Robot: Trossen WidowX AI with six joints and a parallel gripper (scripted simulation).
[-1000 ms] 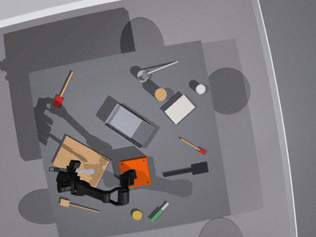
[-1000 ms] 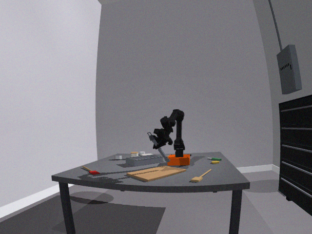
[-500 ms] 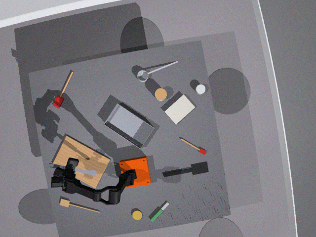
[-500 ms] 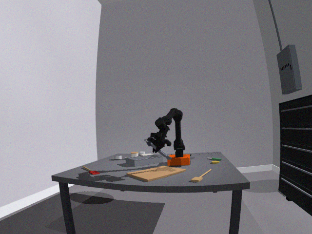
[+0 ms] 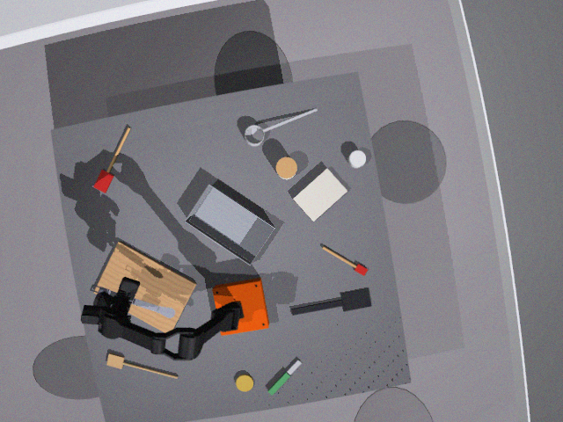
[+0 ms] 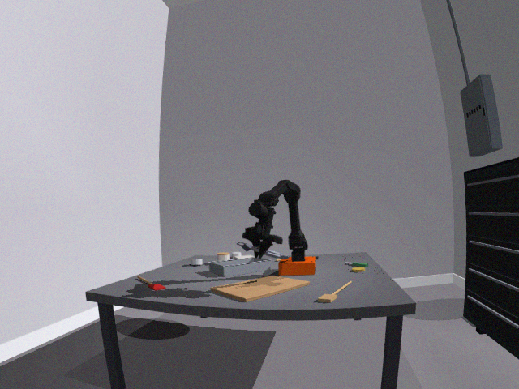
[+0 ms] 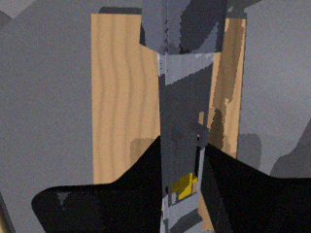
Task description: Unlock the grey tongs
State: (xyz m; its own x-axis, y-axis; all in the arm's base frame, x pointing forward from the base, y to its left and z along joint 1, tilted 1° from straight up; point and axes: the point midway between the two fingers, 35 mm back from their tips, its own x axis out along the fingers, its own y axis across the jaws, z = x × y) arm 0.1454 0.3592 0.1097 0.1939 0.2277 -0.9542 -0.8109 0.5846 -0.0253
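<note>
Now: gripper tip 1 cm past the yellow lock piece, 1 cm to the left of it and 3 cm below it. From my gripper tip the other things lie so: roasting tin: 18 cm ahead, 42 cm to the right, 11 cm below; then red spatula: 51 cm ahead, 2 cm to the left, 13 cm below; then wooden board: 1 cm behind, 2 cm to the right, 13 cm below.
</note>
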